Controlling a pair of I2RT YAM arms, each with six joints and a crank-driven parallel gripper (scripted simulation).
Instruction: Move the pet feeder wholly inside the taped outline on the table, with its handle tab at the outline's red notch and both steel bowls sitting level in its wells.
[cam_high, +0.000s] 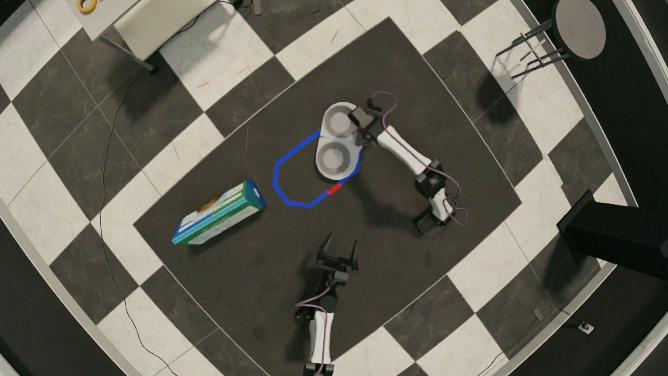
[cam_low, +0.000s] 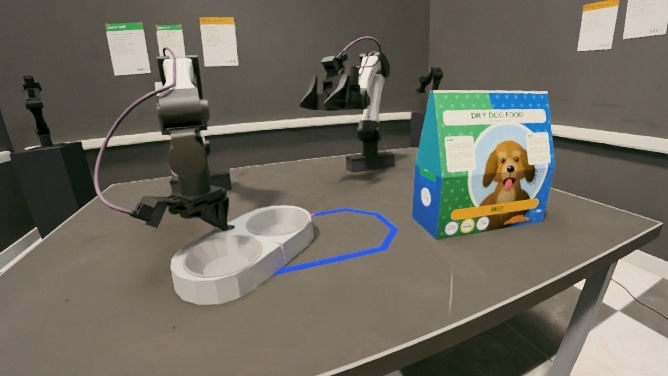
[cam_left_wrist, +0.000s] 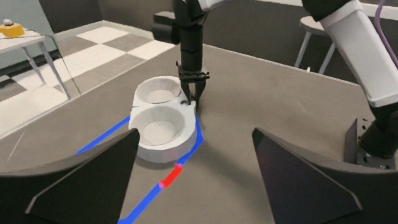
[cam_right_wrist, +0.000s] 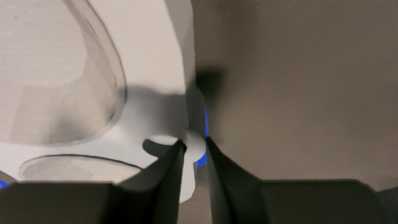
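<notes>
Now: the white pet feeder 60 mm ahead of my right hand, 50 mm to the left of it and 30 mm below it. From my right hand the other things lie so: dog food box: 140 mm ahead, 590 mm to the left, 100 mm above; blue taped outline: 40 mm ahead, 190 mm to the left, 40 mm below.
</notes>
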